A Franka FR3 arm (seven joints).
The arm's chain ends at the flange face. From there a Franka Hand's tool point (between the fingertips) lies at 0.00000 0.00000 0.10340 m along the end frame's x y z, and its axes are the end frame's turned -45 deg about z.
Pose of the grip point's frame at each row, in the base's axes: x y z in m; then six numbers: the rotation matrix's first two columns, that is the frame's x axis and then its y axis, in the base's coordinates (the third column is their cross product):
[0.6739 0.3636 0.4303 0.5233 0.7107 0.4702 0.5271 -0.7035 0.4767]
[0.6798 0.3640 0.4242 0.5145 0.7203 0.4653 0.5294 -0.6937 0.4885]
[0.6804 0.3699 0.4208 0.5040 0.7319 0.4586 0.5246 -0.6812 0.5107]
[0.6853 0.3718 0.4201 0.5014 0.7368 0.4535 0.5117 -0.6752 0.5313]
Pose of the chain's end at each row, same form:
[0.6047 0.3638 0.5071 0.7427 0.0051 0.6696 0.0027 -1.0000 0.0046]
[0.6100 0.3645 0.5005 0.7381 0.0188 0.6744 0.0105 -0.9998 0.0164]
[0.6094 0.3716 0.4960 0.7273 0.0359 0.6854 0.0146 -0.9992 0.0368]
[0.6132 0.3754 0.4941 0.7164 0.0436 0.6964 0.0073 -0.9984 0.0550]

